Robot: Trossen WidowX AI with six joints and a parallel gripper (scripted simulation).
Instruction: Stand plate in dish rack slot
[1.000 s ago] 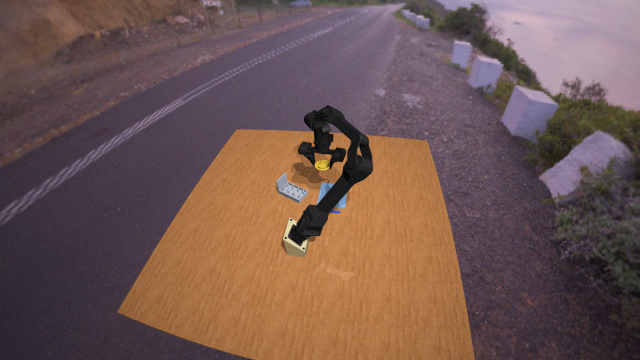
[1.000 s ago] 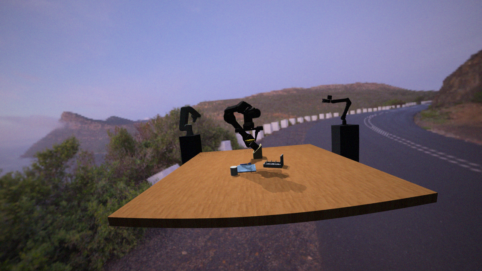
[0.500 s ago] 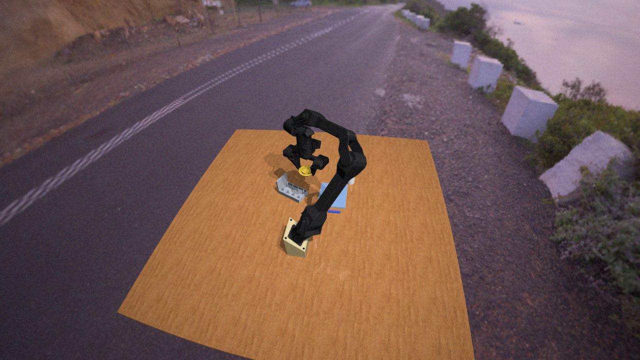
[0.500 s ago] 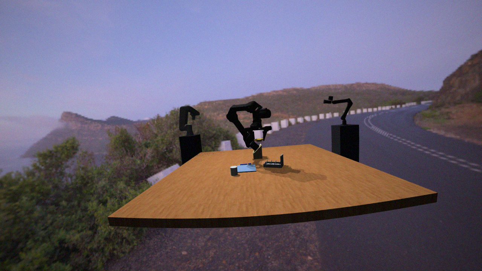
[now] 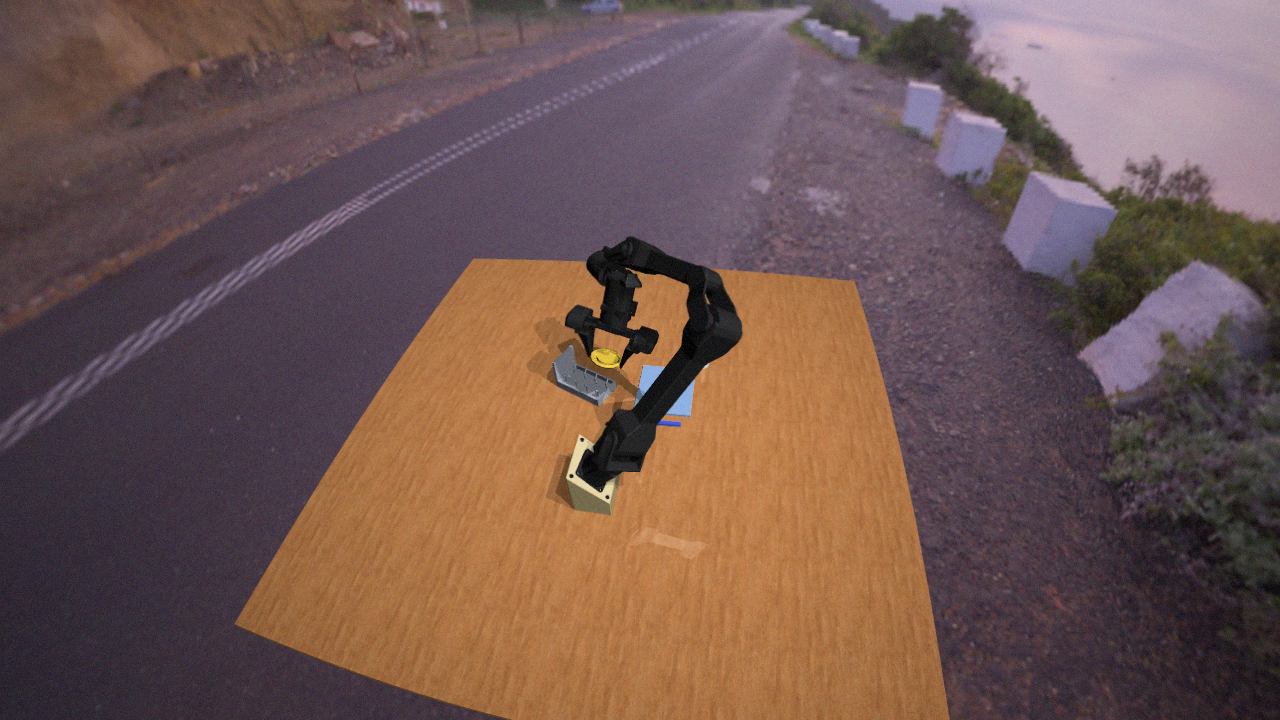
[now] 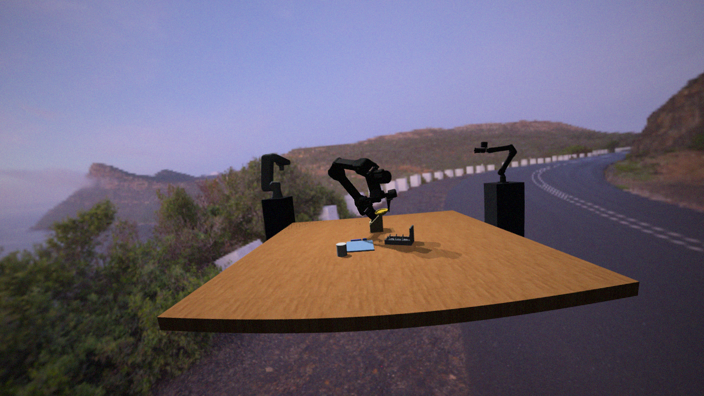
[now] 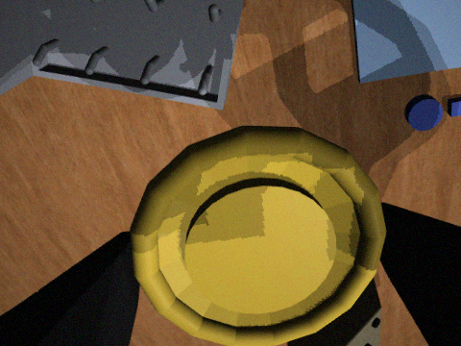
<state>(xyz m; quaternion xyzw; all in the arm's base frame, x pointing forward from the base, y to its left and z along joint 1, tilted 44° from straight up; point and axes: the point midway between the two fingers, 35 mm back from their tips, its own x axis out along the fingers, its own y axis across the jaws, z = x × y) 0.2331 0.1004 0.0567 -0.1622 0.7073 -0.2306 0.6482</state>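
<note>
Now: gripper tip 12 cm above the dish rack, 7 cm to the right of it and 4 cm short of it. Also, from my gripper tip: yellow plate 1 cm above; then white cup 18 cm to the right, 18 cm ahead, 11 cm below; then blue mat 14 cm below, 12 cm to the right, 7 cm ahead.
</note>
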